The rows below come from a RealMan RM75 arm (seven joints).
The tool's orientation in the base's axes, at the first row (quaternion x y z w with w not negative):
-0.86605 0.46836 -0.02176 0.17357
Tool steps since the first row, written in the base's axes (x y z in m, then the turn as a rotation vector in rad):
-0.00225 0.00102 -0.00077 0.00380 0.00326 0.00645
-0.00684 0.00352 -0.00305 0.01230 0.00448 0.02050
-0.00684 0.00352 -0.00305 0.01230 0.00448 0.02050
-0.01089 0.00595 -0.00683 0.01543 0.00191 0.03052
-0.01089 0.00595 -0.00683 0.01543 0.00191 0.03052
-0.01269 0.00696 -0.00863 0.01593 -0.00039 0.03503
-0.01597 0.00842 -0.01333 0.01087 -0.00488 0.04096
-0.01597 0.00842 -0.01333 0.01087 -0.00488 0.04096
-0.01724 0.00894 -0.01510 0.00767 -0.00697 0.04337
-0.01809 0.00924 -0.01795 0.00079 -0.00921 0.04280
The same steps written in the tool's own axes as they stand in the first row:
-0.00200 0.00154 0.00056 -0.00135 -0.00676 -0.00438
-0.00633 0.00471 0.00248 0.00066 -0.01871 -0.01553
-0.00633 0.00471 0.00248 0.00066 -0.01871 -0.01553
-0.01012 0.00796 0.00590 0.00327 -0.02316 -0.02503
-0.01012 0.00796 0.00590 0.00327 -0.02316 -0.02503
-0.01173 0.00948 0.00751 0.00487 -0.02385 -0.02981
-0.01418 0.01290 0.01168 0.00497 -0.01944 -0.03764
-0.01418 0.01290 0.01168 0.00497 -0.01944 -0.03764
-0.01509 0.01422 0.01323 0.00459 -0.01659 -0.04113
-0.01546 0.01567 0.01582 0.00264 -0.00976 -0.04260

